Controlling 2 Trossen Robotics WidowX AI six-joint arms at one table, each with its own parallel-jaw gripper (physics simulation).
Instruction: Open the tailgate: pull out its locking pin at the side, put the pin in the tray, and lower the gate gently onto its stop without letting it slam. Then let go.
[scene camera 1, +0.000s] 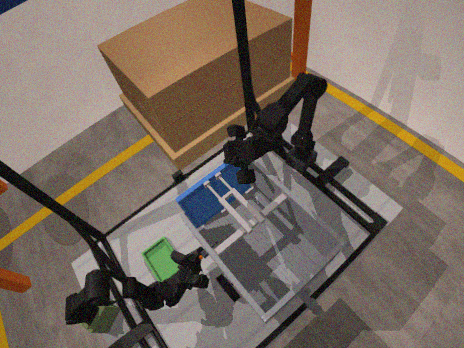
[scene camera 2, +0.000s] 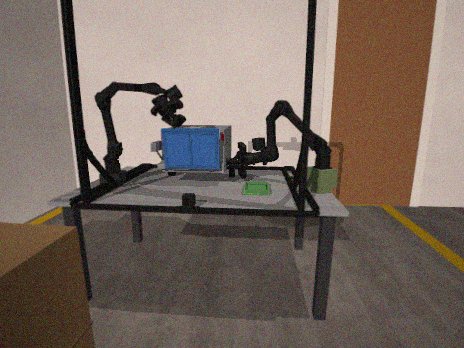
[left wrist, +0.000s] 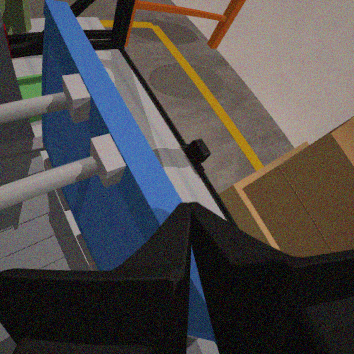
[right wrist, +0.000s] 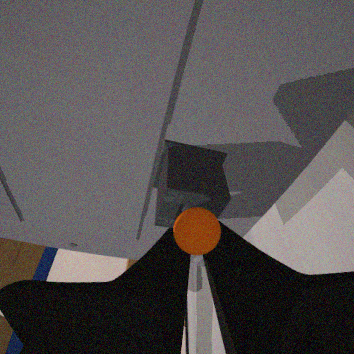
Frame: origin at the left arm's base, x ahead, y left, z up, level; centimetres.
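Seen in the pictures: left gripper, between the fingertips: (scene camera 1: 224, 162) (scene camera 2: 175, 127) (left wrist: 187, 210); right gripper, between the fingertips: (scene camera 1: 202, 247) (scene camera 2: 226, 163) (right wrist: 194, 221); left arm's base, origin of its link: (scene camera 1: 301, 153) (scene camera 2: 112, 172); right arm's base, origin of its link: (scene camera 1: 88, 312) (scene camera 2: 322, 167).
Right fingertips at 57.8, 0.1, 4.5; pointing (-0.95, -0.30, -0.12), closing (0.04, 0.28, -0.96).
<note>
Offsets run from my right fingertips to a thing's top centre, as dx, dy, dz. "spot": to the spot under its first point.
The blue tailgate (scene camera 1: 203, 204) (scene camera 2: 190, 148) (left wrist: 119, 116) stands upright at the end of the grey box @[spot: +0.0, +4.0, +8.6] (scene camera 2: 226, 145) (right wrist: 88, 105). My left gripper (scene camera 1: 246, 176) (scene camera 2: 177, 121) (left wrist: 187, 210) is shut and empty, its tips at the gate's top edge. My right gripper (scene camera 1: 201, 255) (scene camera 2: 232, 165) (right wrist: 194, 221) is at the box's side wall, shut on the orange-headed locking pin @[-0.8, +2.9, +1.9] (scene camera 1: 200, 257) (right wrist: 197, 230). The pin's head sits right in front of its dark bracket @[spot: +1.3, +3.7, +1.4] (right wrist: 193, 175). The green tray @[+14.1, -11.5, -8.5] (scene camera 1: 158, 259) (scene camera 2: 255, 188) (left wrist: 29, 89) lies empty on the table beside the right arm.
A big cardboard box (scene camera 1: 196, 69) stands on the floor behind the table. Black frame posts (scene camera 1: 242, 62) (scene camera 2: 308, 86) rise at the table's edges. A small black block @[spot: +3.2, +15.9, -0.4] (scene camera 1: 227, 286) lies by the box. An olive box (scene camera 2: 322, 179) sits at the right arm's base. A black knob @[spot: -14.6, -36.9, -6.9] (scene camera 2: 188, 199) (left wrist: 197, 151) sits on the front rail.
</note>
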